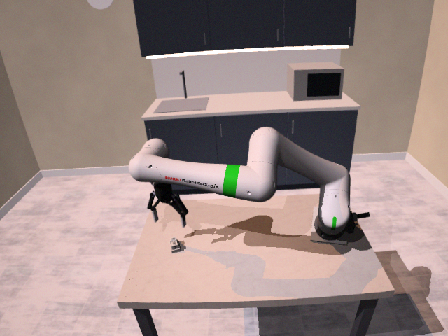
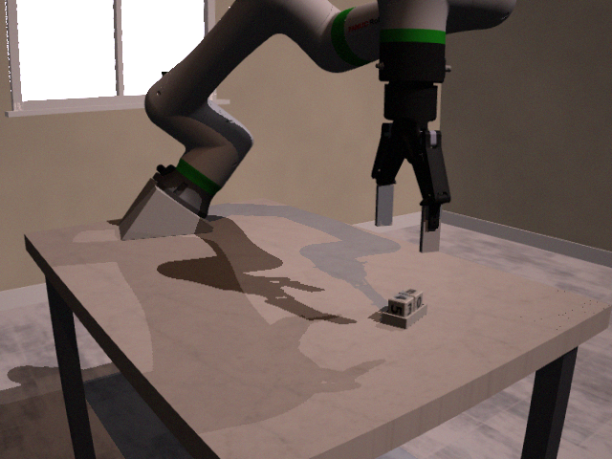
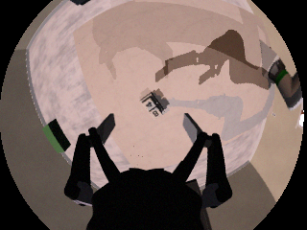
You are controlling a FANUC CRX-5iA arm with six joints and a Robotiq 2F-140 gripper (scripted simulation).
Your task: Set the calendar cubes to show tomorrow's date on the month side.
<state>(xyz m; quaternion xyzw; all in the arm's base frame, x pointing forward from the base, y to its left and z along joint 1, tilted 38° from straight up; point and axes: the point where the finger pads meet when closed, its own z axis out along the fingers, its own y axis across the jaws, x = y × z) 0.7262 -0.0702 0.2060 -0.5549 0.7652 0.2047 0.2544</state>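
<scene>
My hand is 140 mm above the wooden calendar tray, 10 mm to the right of it and 10 mm past it.
</scene>
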